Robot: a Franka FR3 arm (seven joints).
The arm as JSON. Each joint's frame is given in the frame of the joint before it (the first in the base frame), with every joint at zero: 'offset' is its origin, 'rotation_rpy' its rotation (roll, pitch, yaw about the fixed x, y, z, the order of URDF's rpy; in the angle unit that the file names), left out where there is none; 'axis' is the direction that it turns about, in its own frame. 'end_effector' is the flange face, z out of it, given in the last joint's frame.
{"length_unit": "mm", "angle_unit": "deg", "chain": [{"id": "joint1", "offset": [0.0, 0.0, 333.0], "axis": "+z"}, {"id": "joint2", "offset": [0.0, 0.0, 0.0], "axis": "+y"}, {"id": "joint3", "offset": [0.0, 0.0, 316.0], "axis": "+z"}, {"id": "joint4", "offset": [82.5, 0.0, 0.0], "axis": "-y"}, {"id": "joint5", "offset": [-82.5, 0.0, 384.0], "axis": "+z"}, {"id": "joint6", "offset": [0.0, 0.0, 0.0], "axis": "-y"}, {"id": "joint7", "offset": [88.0, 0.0, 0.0], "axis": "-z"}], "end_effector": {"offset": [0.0, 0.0, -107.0], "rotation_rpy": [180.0, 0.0, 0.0]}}
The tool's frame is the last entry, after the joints.
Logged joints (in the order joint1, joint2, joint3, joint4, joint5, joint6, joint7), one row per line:
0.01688, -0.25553, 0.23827, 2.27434, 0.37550, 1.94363, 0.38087
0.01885, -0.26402, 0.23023, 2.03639, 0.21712, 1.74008, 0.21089
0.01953, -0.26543, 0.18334, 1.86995, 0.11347, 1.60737, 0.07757
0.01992, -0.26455, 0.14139, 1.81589, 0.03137, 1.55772, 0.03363
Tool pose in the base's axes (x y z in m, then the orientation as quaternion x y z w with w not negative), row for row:
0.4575, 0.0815, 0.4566, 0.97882, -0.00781, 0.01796, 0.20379
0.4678, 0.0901, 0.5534, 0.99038, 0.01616, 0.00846, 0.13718
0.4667, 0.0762, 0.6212, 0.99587, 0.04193, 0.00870, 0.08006
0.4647, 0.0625, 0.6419, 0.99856, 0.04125, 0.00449, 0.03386
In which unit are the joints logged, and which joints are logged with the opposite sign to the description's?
The joints are logged in radians. Opposite sign: joint1, joint4, joint5.
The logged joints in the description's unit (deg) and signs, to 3 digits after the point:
-0.967, -14.641, 13.652, -130.310, -21.515, 111.362, 21.822
-1.080, -15.127, 13.191, -116.677, -12.440, 99.699, 12.083
-1.119, -15.208, 10.505, -107.140, -6.501, 92.096, 4.444
-1.141, -15.158, 8.101, -104.043, -1.797, 89.251, 1.927

